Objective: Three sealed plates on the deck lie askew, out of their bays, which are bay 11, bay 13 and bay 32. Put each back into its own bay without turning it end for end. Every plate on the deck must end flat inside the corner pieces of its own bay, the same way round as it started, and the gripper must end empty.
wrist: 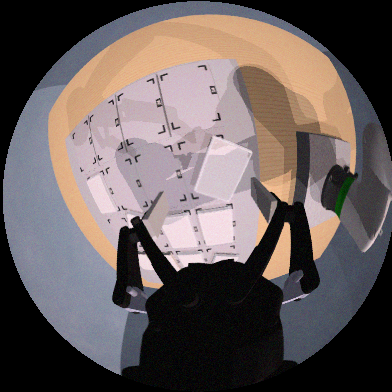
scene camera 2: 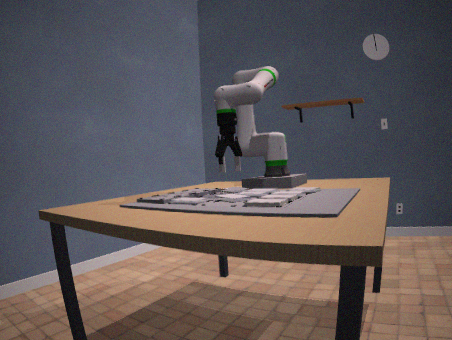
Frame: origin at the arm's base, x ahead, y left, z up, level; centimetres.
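Seen in the pictures: gripper, fingertip midpoint: [wrist: 208, 192] [scene camera 2: 230, 171]; arm's base, origin of the base link: [wrist: 332, 186] [scene camera 2: 277, 176].
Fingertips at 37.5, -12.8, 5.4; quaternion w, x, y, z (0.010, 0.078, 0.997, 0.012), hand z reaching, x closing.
Observation:
Offsets run from my fingertips to a thing's top centre, as dx, dy, dz. Level surfaces: height alone.
A white sealed plate @[-3.0, +0.6, -8.0] [wrist: 222, 169] lies askew across corner marks in the wrist view, right of centre. Another plate @[+4.8, +34.9, -8.1] [wrist: 225, 257] at the lower middle looks turned, and the gripper body hides most of it. Part of a plate [wrist: 134, 218] shows behind the left finger; its angle is hard to tell. My gripper [scene camera 2: 230, 169] [wrist: 208, 192] is open and empty, above the deck [scene camera 2: 322, 204] [wrist: 185, 95]. In the wrist view the askew plate shows between and beyond the fingertips. Bay numbers are too small to read. In the scene view the plates are too flat to tell apart.
Other white plates @[+2.2, +15.6, -8.5] [wrist: 216, 226] @[+12.8, +14.1, -8.5] [wrist: 180, 231] sit in rows near the gripper, and one @[+31.8, -5.0, -8.5] [wrist: 101, 192] sits at the left. Bays without plates, with black corner pieces, span the far side. The robot's base block [scene camera 2: 274, 181] [wrist: 314, 185] stands beside the deck on the wooden table @[dz -10.9] [scene camera 2: 215, 227].

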